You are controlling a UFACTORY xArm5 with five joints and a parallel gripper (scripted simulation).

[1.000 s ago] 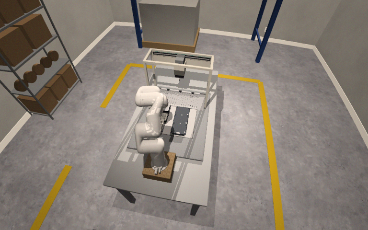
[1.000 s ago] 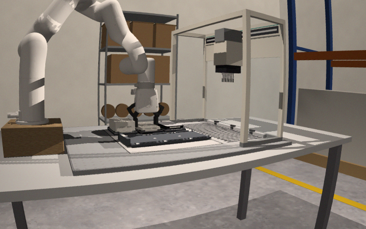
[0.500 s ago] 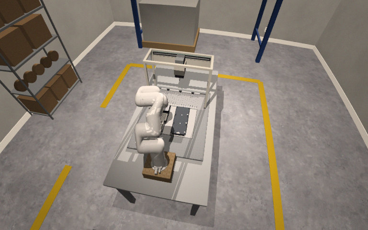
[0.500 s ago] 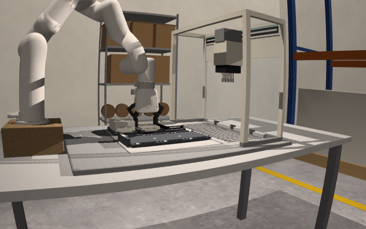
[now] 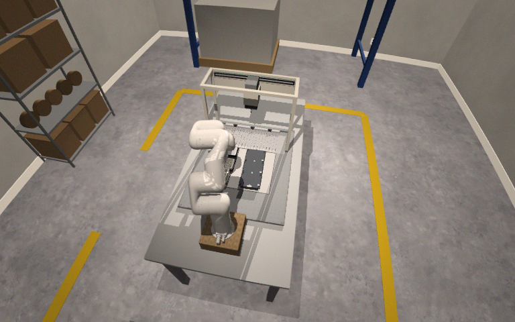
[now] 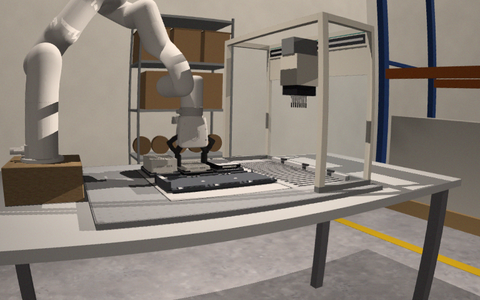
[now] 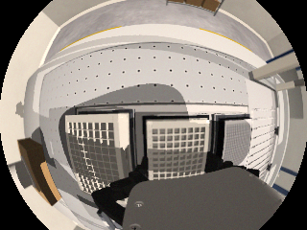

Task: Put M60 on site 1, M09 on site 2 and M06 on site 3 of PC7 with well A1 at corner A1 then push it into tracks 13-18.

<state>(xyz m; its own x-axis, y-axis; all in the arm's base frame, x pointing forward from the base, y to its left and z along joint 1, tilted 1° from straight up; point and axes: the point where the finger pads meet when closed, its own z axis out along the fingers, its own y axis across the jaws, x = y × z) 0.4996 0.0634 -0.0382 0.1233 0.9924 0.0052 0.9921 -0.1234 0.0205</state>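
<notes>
My hand is 2 cm above the plate nest S2. Round my hand: dark nest S1 (11 cm behind, 2 cm to the left, 2 cm below); 96-well plate M06 (1 cm below); carrier PC7 (20 cm to the right, 2 cm behind, 1 cm below).
</notes>
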